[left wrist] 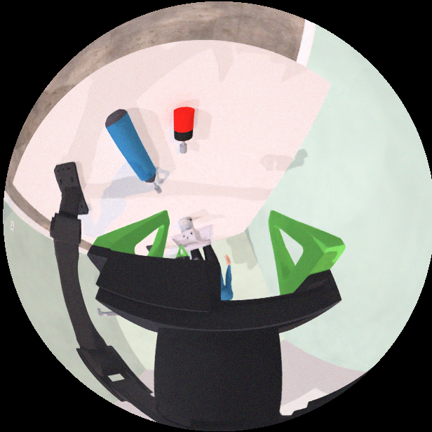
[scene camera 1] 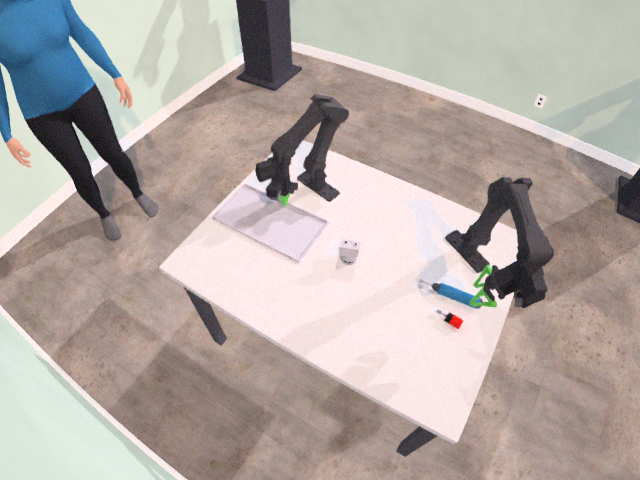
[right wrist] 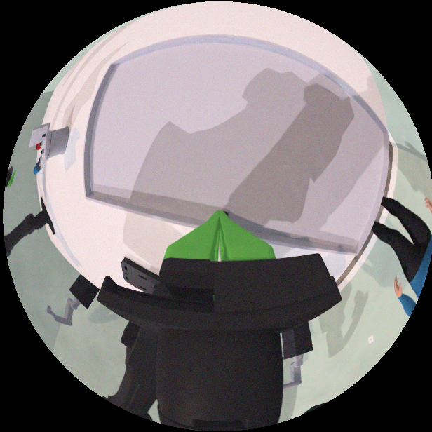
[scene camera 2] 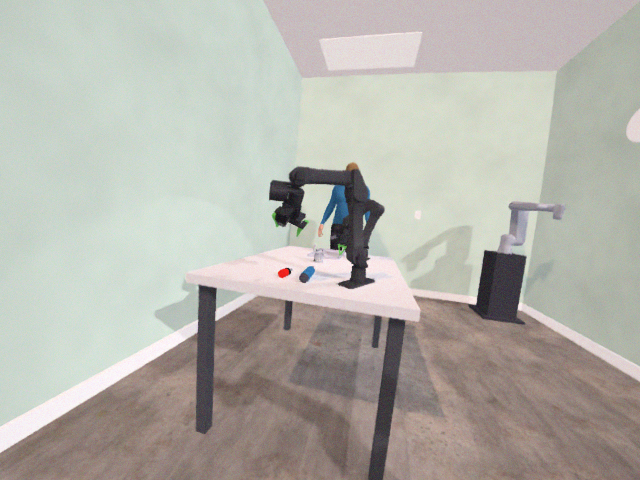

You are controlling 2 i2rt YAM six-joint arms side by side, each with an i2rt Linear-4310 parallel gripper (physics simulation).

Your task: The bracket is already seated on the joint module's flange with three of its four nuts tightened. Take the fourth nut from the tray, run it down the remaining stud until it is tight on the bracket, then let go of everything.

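Where they show: left gripper, fingertip midpoint: [scene camera 1: 472, 295] [scene camera 2: 287, 231]; right gripper, fingertip midpoint: [scene camera 1: 285, 205] [scene camera 2: 340, 254]; left arm's base at its link origin: [scene camera 1: 466, 251] [scene camera 2: 357, 283]; right arm's base at its link origin: [scene camera 1: 318, 186].
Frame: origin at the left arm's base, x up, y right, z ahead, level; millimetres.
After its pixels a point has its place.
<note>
The grey joint module [scene camera 1: 348, 256] [scene camera 2: 318, 256] [right wrist: 59, 141] stands mid-table with the pale bracket [scene camera 1: 349, 243] @(y 229, x 66, z 406 mm) [left wrist: 190, 236] on it; its nuts and studs are too small to tell apart. The shallow tray [scene camera 1: 289, 233] @(y 425, x 4, z 552 mm) [right wrist: 150, 90] lies left of it in scene camera 1. My right gripper [scene camera 1: 285, 203] @(y 556, x 12, z 499 mm) [right wrist: 219, 216] is shut and empty, low at the tray's near wall. A small dark piece, apparently the nut [right wrist: 226, 213], shows right at its fingertips, mostly hidden by them. My left gripper [scene camera 2: 286, 230] @(y -204, x 200, z 249 mm) [left wrist: 218, 215] is open and empty, raised high above the table's right end.
A blue-handled tool [scene camera 1: 457, 294] @(y -134, x 39, z 187 mm) [scene camera 2: 307, 274] @(y -185, x 35, z 127 mm) [left wrist: 131, 145] and a short red-and-black driver [scene camera 1: 454, 320] @(y -203, x 32, z 259 mm) [scene camera 2: 284, 272] @(y -219, x 25, z 231 mm) [left wrist: 184, 120] lie on the table near the left arm. A person [scene camera 1: 51, 67] stands beyond the tray end. A grey arm on a dark pedestal [scene camera 2: 500, 284] stands away from the table.
</note>
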